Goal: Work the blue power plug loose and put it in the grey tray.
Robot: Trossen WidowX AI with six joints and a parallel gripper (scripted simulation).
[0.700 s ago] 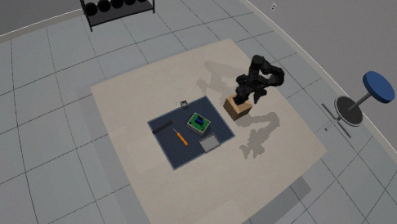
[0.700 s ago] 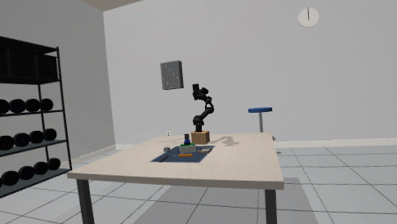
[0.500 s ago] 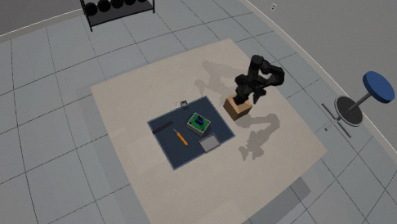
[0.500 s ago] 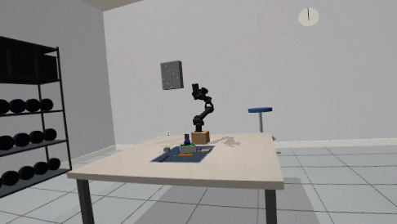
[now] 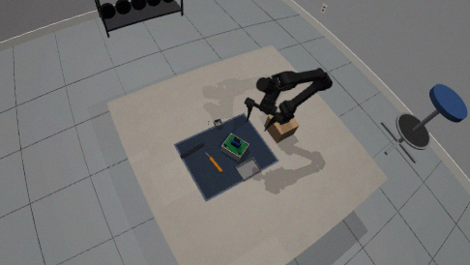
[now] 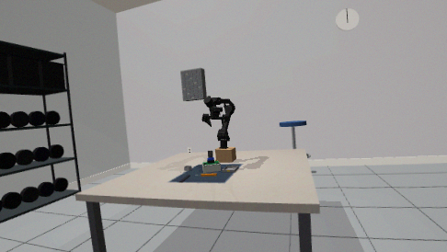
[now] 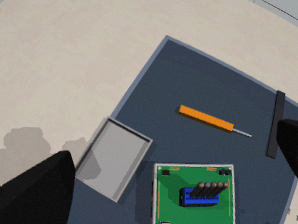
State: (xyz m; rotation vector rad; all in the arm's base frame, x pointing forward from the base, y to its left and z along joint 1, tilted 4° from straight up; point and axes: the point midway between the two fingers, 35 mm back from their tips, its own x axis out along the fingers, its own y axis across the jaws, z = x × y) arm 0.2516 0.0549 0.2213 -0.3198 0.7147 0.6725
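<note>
Now: the blue power plug 40 mm ahead of my gripper tip, 60 mm to the right of it and 220 mm below it. The rest, counted from my gripper tip: dark blue mat 90 mm ahead, 50 mm to the right, 300 mm below; dark spudger bar 260 mm ahead, 130 mm to the right, 300 mm below.
</note>
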